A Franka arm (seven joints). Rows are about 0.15 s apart.
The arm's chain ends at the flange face. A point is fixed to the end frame.
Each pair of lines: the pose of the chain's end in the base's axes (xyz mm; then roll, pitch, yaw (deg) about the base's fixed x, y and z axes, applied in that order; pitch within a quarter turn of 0, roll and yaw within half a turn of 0), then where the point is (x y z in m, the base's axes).
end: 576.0, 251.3, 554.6, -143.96, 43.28, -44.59
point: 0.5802 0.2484 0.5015
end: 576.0, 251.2, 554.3, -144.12, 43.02, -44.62
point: 0.5803 0.2481 0.5013
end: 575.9, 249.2, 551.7, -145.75, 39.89, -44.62
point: 0.5815 0.2434 0.4990
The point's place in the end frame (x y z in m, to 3 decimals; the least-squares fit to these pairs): 0.040 0.020 0.029
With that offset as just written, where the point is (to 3 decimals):
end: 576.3, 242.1, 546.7, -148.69, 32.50, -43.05
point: 0.586 0.230 0.496
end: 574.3, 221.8, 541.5, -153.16, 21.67, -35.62
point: 0.591 0.204 0.494
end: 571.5, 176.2, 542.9, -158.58, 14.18, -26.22
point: 0.595 0.156 0.500
